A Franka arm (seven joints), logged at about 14 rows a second.
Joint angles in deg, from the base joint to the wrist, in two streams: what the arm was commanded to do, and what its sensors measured. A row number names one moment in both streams.
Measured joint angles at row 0:
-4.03, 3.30, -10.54, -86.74, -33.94, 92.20, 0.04
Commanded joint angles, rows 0 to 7:
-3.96, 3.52, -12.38, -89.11, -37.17, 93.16, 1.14
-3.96, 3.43, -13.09, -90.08, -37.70, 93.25, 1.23
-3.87, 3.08, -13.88, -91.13, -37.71, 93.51, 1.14
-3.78, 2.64, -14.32, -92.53, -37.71, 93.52, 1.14
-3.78, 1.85, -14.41, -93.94, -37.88, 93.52, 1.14
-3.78, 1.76, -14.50, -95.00, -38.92, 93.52, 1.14
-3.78, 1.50, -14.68, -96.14, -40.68, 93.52, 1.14
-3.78, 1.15, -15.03, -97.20, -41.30, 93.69, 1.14
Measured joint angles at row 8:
-4.29, 3.75, -14.43, -93.25, -38.95, 92.52, 0.04
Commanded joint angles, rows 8 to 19:
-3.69, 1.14, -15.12, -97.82, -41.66, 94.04, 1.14
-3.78, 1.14, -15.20, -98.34, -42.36, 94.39, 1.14
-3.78, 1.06, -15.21, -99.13, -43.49, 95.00, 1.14
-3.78, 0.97, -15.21, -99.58, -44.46, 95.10, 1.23
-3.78, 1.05, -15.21, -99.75, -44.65, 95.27, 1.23
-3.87, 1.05, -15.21, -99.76, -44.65, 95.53, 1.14
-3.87, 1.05, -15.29, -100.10, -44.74, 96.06, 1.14
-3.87, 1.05, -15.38, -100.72, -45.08, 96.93, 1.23
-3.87, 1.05, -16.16, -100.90, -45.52, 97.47, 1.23
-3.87, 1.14, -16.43, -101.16, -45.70, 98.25, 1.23
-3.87, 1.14, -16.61, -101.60, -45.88, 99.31, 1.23
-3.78, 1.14, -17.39, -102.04, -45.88, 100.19, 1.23
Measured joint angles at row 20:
-4.30, 3.01, -16.21, -99.36, -44.41, 97.79, 0.08
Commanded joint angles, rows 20 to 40:
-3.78, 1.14, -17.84, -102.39, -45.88, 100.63, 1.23
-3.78, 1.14, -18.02, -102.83, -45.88, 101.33, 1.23
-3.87, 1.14, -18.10, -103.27, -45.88, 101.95, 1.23
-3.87, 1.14, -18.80, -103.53, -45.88, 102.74, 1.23
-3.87, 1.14, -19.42, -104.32, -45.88, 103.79, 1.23
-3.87, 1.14, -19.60, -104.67, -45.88, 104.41, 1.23
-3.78, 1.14, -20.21, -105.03, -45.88, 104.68, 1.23
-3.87, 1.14, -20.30, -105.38, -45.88, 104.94, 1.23
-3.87, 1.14, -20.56, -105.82, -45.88, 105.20, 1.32
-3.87, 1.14, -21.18, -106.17, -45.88, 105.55, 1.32
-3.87, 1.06, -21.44, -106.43, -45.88, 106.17, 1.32
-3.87, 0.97, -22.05, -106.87, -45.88, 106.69, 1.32
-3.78, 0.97, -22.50, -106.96, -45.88, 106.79, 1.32
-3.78, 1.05, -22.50, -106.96, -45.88, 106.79, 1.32
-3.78, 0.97, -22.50, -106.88, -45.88, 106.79, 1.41
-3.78, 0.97, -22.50, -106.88, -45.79, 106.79, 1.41
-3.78, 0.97, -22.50, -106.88, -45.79, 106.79, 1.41
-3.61, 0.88, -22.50, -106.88, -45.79, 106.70, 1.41
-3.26, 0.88, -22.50, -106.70, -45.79, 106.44, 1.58
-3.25, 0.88, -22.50, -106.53, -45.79, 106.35, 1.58
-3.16, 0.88, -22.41, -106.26, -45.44, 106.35, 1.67
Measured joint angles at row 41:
-4.12, 2.87, -22.19, -105.12, -45.27, 105.96, -0.33
